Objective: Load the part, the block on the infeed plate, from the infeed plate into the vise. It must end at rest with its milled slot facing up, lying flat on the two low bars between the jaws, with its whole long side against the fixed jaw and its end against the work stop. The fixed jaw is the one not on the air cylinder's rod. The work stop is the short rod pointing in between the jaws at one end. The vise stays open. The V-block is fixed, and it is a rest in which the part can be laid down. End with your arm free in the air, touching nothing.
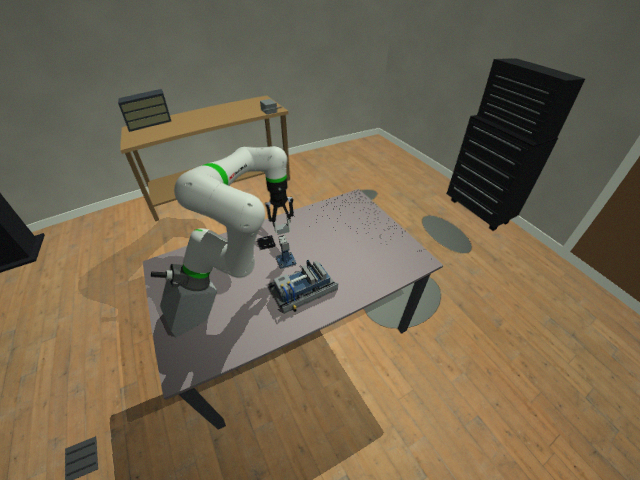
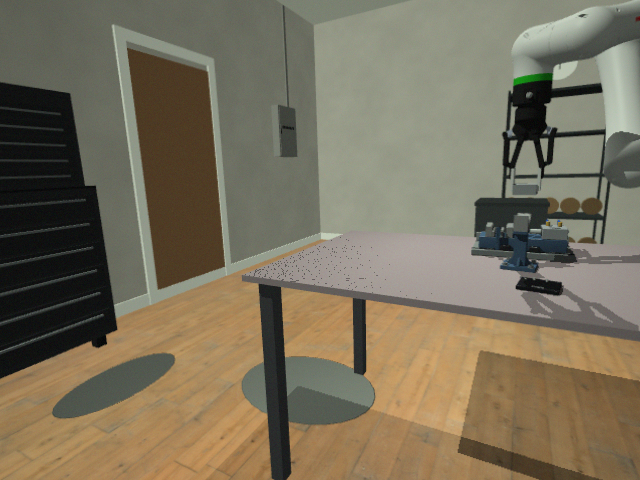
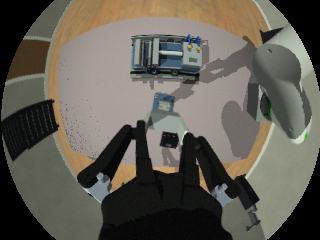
Labels:
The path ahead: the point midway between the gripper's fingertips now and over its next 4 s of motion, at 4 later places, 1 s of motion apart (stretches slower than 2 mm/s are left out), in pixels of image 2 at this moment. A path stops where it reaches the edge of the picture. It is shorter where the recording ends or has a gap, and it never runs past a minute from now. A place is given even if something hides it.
My gripper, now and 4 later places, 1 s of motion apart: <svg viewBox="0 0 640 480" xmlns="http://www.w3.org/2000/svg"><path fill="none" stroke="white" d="M525 190L524 192L524 202L523 211L523 215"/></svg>

